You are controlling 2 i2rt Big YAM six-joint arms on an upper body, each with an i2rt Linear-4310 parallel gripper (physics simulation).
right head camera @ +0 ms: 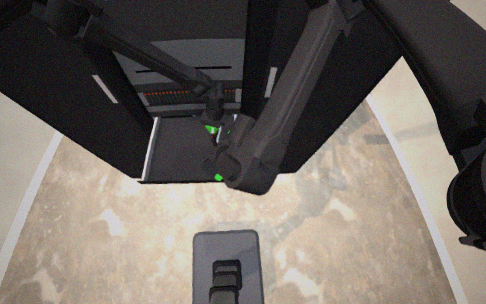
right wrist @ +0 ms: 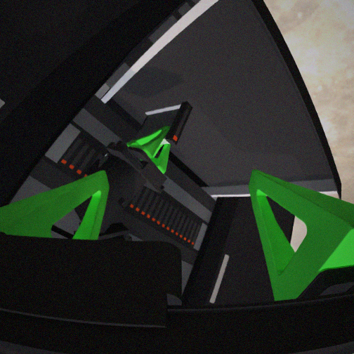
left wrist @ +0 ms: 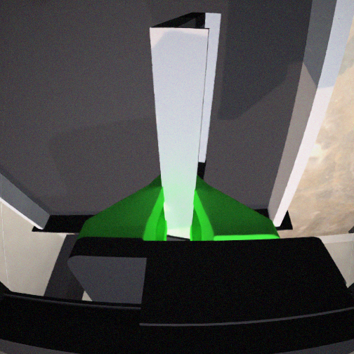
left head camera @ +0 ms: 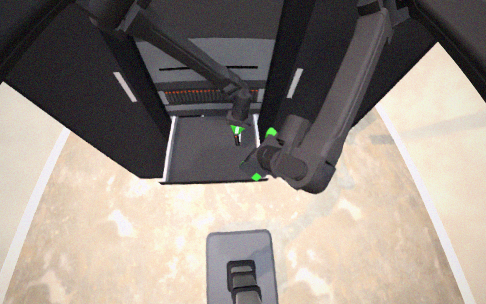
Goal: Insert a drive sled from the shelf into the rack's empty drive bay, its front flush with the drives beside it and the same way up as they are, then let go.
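Places are measured from the left arm's base along level axes (x back, y right, z up), in centimetres.
Where they show: left gripper, fingertip midpoint: [right head camera: 213, 134] [left head camera: 236, 134]; right gripper, fingertip midpoint: [left head camera: 257, 151].
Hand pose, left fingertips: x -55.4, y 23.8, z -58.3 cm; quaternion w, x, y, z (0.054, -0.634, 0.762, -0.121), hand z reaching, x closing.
Note:
Each offset is from my left fingertips to the top centre of the thing. "spot": to the spot under its first point. Level surfaces: height alone.
My left gripper [left head camera: 237, 130] [right head camera: 212, 130] [left wrist: 177, 178] is shut on a drive sled, near its rear part. The drive sled [left wrist: 180, 100] [right wrist: 184, 121] has pale sides and a black front with an orange mark; it is held on edge above the dark shelf @[dz -8.9 cm] [left head camera: 205, 155] [right head camera: 175, 150] [left wrist: 90, 75] [right wrist: 250, 95], its front pointing away from the rack. The rack's row of drives @[spot: dx -16.1, dy -16.0, dz +8.4 cm] [left head camera: 200, 96] [right wrist: 162, 216], with orange marks along the top in the left head view, stands behind. The left arm covers part of the row; the empty bay cannot be made out. My right gripper [left head camera: 264, 155] [right wrist: 178, 177] is open and empty, beside the shelf's right front.
Dark cabinet panels with pale handles [left head camera: 125, 86] [left head camera: 295, 83] flank the shelf. A light rail @[spot: dx +3.4, dy -31.8, dz -6.7 cm] [left head camera: 170, 150] [right head camera: 149, 150] runs along the shelf's left side. A grey pedestal [left head camera: 217, 255] [right head camera: 205, 255] stands on the floor in front. The right arm reaches over the shelf's right edge.

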